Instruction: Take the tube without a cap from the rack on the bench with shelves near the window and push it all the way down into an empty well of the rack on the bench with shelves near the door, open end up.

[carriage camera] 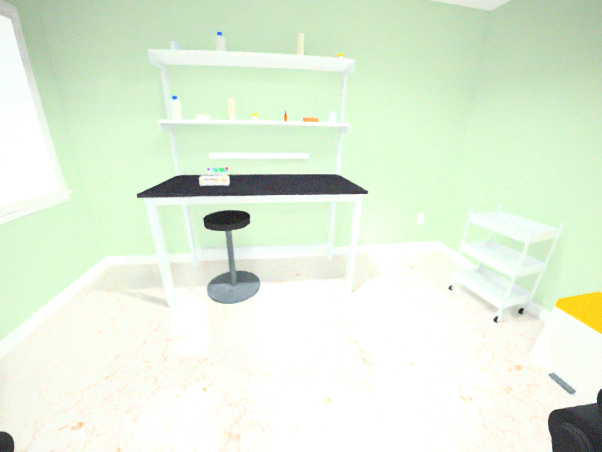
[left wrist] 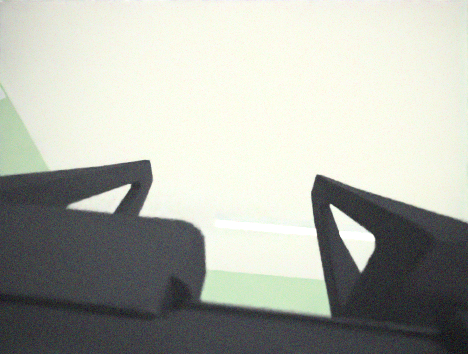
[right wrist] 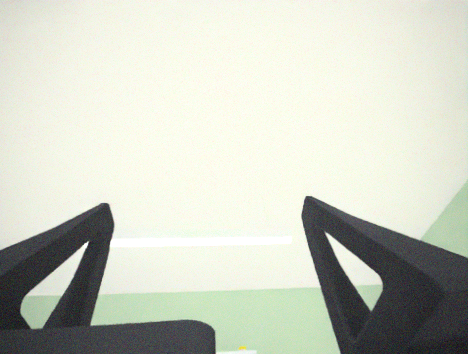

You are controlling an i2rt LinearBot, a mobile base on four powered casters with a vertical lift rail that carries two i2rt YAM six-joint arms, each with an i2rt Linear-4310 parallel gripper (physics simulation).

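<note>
A bench with shelves (carriage camera: pixel 280 185) stands across the room against the far wall, near a window at the left. A whitish rack (carriage camera: pixel 214 180) sits on the left part of its black top, holding several tubes with purple, blue, green and red caps. An uncapped tube cannot be made out at this distance. My left gripper (left wrist: pixel 230 176) is open and empty, pointing towards the ceiling and far from the rack. My right gripper (right wrist: pixel 210 209) is open and empty too, also far from the rack. A second rack does not show in these views.
A black round stool (carriage camera: pixel 227 220) stands at the bench's front left. Bottles and small containers stand on the upper shelf (carriage camera: pixel 260 60) and lower shelf (carriage camera: pixel 270 123). A white cart (carriage camera: pixel 505 227) and a white bin with a yellow lid (carriage camera: pixel 582 310) stand at the right. The window (carriage camera: pixel 25 115) is at the left.
</note>
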